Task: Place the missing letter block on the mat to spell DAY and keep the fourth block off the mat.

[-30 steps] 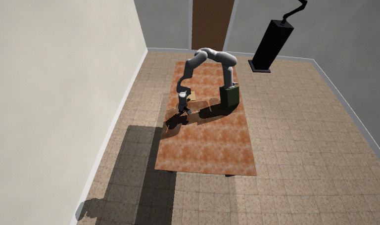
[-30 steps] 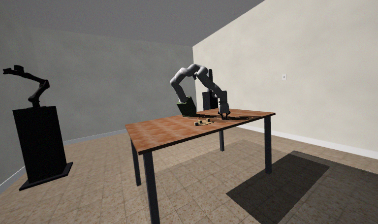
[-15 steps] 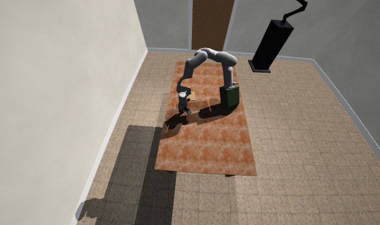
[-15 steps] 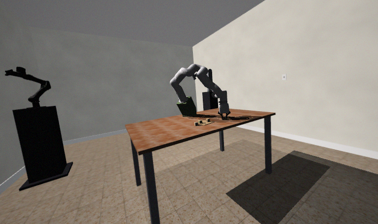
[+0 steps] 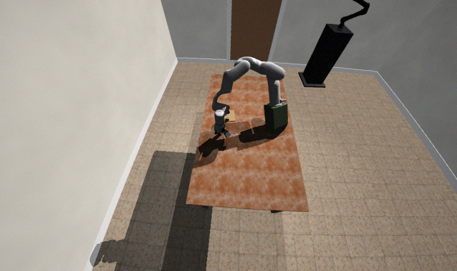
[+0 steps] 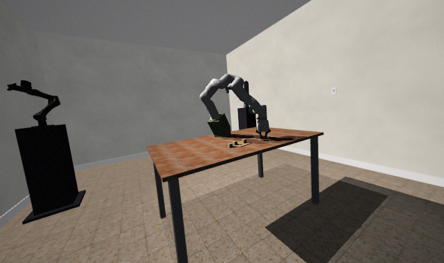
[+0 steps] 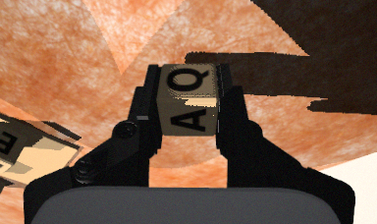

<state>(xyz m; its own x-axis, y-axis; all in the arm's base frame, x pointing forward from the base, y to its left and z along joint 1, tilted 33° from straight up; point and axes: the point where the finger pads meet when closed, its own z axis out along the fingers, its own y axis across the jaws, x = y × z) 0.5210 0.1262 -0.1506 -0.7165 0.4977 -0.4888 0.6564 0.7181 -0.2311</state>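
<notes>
The tan mat is 22 cm to the right of my hand, 7 cm behind it and 3 cm below it. The rest, counted from my hand: D block (17 cm to the right, 6 cm behind, 1 cm below).
</notes>
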